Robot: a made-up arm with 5 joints.
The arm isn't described. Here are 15 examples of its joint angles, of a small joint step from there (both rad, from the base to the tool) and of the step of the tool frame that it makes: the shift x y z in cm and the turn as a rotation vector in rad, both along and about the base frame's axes.
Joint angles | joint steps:
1: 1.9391 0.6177 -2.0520 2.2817 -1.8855 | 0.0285 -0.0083 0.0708 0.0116 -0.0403
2: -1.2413 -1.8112 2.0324 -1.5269 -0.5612 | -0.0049 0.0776 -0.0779 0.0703 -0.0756
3: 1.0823 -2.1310 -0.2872 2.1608 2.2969 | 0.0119 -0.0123 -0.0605 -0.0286 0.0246
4: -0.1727 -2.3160 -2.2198 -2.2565 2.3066 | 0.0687 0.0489 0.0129 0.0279 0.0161
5: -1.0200 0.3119 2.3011 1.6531 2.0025 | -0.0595 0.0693 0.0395 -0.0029 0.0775
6: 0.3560 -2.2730 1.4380 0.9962 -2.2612 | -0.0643 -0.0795 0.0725 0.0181 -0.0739
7: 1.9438 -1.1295 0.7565 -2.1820 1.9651 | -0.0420 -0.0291 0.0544 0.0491 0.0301
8: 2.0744 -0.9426 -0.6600 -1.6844 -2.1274 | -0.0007 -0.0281 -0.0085 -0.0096 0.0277
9: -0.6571 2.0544 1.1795 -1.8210 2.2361 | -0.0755 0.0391 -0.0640 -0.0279 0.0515
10: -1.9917 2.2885 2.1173 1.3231 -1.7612 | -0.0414 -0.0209 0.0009 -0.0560 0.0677
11: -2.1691 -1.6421 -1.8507 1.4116 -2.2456 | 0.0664 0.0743 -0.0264 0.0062 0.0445
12: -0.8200 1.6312 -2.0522 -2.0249 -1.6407 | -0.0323 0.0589 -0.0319 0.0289 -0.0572
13: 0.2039 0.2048 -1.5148 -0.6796 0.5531 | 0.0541 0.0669 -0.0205 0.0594 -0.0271
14: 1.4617 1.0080 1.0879 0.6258 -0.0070 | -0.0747 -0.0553 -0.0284 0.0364 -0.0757
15: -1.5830 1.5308 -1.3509 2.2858 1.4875 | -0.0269 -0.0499 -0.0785 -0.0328 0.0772
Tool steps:
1: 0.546 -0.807 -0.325 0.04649 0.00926 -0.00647
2: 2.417 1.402 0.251 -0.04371 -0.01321 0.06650
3: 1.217 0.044 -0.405 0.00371 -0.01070 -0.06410
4: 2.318 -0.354 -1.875 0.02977 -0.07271 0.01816
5: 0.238 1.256 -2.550 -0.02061 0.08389 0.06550
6: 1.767 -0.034 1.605 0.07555 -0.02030 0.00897
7: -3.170 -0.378 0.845 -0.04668 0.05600 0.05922
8: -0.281 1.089 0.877 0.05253 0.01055 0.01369
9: 1.612 -1.389 -4.599 0.09773 0.05963 0.01353
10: -0.833 0.342 -0.676 -0.07125 -0.00934 -0.03977
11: -2.159 -2.104 -0.231 0.11428 -0.04655 -0.03377
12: -1.017 2.425 1.281 0.10778 -0.01259 0.01581
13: 5.781 -1.673 0.347 -0.07538 -0.06683 0.07062
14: 1.710 -1.249 -0.701 -0.00504 0.10115 -0.02046
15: -1.138 0.626 1.133 0.00156 0.06780 -0.03159
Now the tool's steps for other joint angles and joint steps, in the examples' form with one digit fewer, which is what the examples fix.
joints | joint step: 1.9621 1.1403 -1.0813 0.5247 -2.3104 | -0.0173 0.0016 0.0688 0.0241 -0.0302
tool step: -0.56 -1.20 -1.38 0.0364 0.0308 -0.0911
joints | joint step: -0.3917 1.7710 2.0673 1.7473 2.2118 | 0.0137 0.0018 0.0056 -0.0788 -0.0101
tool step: 0.94 0.61 0.37 0.0262 -0.0776 0.0415
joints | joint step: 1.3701 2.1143 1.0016 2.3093 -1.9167 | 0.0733 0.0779 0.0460 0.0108 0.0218
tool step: -1.99 2.54 -0.85 -0.0787 -0.0920 -0.0482
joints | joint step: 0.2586 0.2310 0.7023 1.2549 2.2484 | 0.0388 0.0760 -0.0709 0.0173 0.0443
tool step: 1.94 -1.50 -1.92 0.0448 -0.1084 0.0788
